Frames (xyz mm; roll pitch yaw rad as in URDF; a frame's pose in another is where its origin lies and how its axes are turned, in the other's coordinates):
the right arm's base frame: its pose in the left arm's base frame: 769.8 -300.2 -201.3 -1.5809 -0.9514 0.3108
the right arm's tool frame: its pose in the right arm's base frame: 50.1 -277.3 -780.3 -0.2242 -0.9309 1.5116
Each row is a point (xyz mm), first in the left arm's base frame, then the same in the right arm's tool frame.
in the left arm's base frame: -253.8 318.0 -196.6
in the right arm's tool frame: 1103.2 173.0 1397.2
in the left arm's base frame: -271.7 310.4 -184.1
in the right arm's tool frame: 1087.8 168.8 1414.0
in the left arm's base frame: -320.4 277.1 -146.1
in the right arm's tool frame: 1033.3 157.0 1456.4
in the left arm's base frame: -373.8 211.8 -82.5
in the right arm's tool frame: 940.0 130.7 1498.6
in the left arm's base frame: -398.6 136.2 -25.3
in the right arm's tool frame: 846.4 104.0 1509.7
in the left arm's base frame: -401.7 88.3 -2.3
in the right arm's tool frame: 794.4 95.4 1502.1
